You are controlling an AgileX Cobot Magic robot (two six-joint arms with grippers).
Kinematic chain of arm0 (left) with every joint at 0, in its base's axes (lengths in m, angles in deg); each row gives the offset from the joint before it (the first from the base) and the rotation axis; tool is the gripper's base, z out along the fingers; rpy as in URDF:
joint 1: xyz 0 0 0.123 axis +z
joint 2: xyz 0 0 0 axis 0.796 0.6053 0
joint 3: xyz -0.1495 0.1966 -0.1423 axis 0.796 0.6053 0
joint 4: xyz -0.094 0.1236 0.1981 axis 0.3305 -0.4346 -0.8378
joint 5: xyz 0 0 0 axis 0.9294 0.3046 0.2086
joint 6: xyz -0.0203 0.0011 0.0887 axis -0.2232 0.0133 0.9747
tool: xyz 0 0 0 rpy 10.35 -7.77 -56.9
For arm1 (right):
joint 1: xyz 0 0 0.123 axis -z
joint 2: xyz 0 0 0 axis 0.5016 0.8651 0
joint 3: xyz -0.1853 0.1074 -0.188 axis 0.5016 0.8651 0
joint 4: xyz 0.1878 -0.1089 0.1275 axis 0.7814 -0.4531 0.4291
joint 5: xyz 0 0 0 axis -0.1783 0.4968 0.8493
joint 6: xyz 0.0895 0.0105 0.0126 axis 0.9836 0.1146 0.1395
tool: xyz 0 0 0 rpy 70.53 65.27 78.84
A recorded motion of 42 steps. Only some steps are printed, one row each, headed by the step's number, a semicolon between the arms.
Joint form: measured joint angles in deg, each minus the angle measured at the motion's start. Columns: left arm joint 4, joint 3, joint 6, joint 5, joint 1, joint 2; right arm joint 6, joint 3, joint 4, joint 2, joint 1, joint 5.
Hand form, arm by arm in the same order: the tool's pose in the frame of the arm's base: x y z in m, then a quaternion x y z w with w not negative. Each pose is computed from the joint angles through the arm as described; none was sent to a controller.
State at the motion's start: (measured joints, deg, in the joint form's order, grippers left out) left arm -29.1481 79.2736 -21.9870 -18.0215 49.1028 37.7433; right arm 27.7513 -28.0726 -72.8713 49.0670 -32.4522 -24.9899
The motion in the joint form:
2: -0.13 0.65 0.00 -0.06 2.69 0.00; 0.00 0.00 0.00 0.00 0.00 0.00
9: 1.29 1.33 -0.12 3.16 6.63 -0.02; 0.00 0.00 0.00 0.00 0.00 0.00
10: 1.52 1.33 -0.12 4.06 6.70 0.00; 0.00 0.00 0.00 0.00 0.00 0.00
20: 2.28 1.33 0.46 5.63 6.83 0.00; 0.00 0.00 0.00 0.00 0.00 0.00
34: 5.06 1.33 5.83 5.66 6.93 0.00; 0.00 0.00 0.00 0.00 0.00 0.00
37: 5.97 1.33 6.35 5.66 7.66 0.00; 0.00 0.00 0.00 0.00 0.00 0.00
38: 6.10 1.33 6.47 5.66 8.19 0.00; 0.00 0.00 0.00 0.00 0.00 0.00
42: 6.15 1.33 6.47 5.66 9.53 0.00; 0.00 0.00 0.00 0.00 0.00 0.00
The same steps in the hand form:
2: 0.0560 0.0006 0.2027 0.00595 0.72405 0.00593 0.68970; 0.0557 0.0011 0.1875 -0.08184 0.75962 -0.05052 0.64322
9: 0.0558 0.0046 0.1936 -0.02998 0.74645 0.02046 0.66445; 0.0557 0.0011 0.1875 -0.08184 0.75962 -0.05052 0.64322
10: 0.0557 0.0047 0.1921 -0.03233 0.75167 0.01962 0.65845; 0.0557 0.0011 0.1875 -0.08184 0.75962 -0.05052 0.64322
20: 0.0553 0.0047 0.1897 -0.03441 0.76059 0.01887 0.64804; 0.0557 0.0011 0.1875 -0.08184 0.75962 -0.05052 0.64322
34: 0.0553 0.0038 0.1896 -0.01356 0.76162 0.03008 0.64718; 0.0557 0.0011 0.1875 -0.08184 0.75962 -0.05052 0.64322
37: 0.0553 0.0041 0.1895 -0.01958 0.76151 0.03069 0.64712; 0.0557 0.0011 0.1875 -0.08184 0.75962 -0.05052 0.64322
38: 0.0553 0.0046 0.1895 -0.02297 0.76142 0.03344 0.64699; 0.0557 0.0011 0.1875 -0.08184 0.75962 -0.05052 0.64322
42: 0.0552 0.0059 0.1895 -0.03212 0.76109 0.04065 0.64657; 0.0557 0.0011 0.1875 -0.08184 0.75962 -0.05052 0.64322

